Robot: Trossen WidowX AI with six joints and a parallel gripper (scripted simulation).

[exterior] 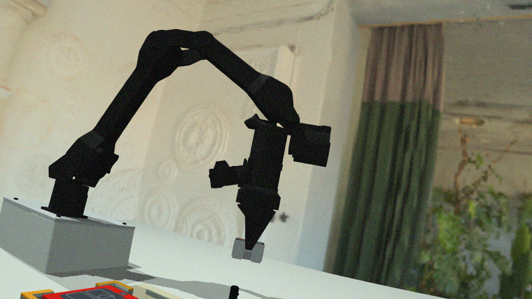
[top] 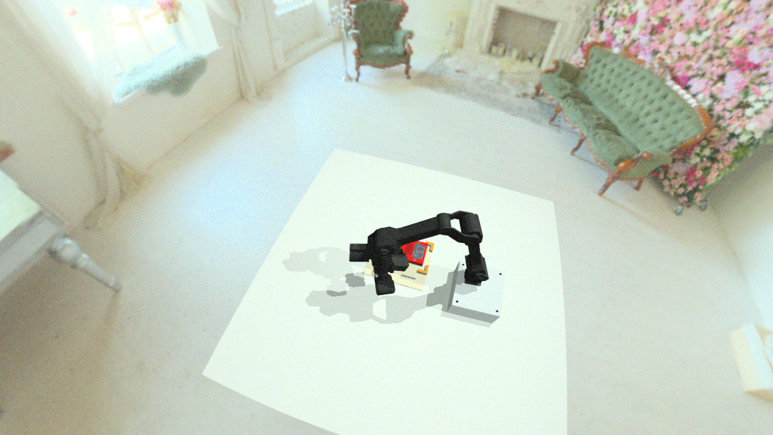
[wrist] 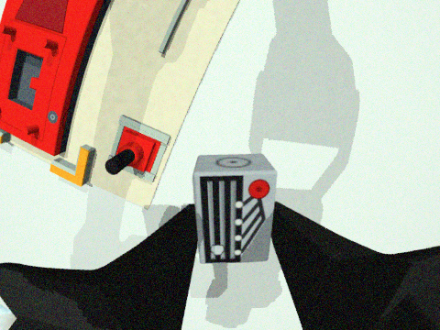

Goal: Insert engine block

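My gripper tip is 17 cm to the left of the clamp cradle, 10 cm above it and 5 cm past it. From my gripper tip the other things lie so: grey engine block: 1 cm below.
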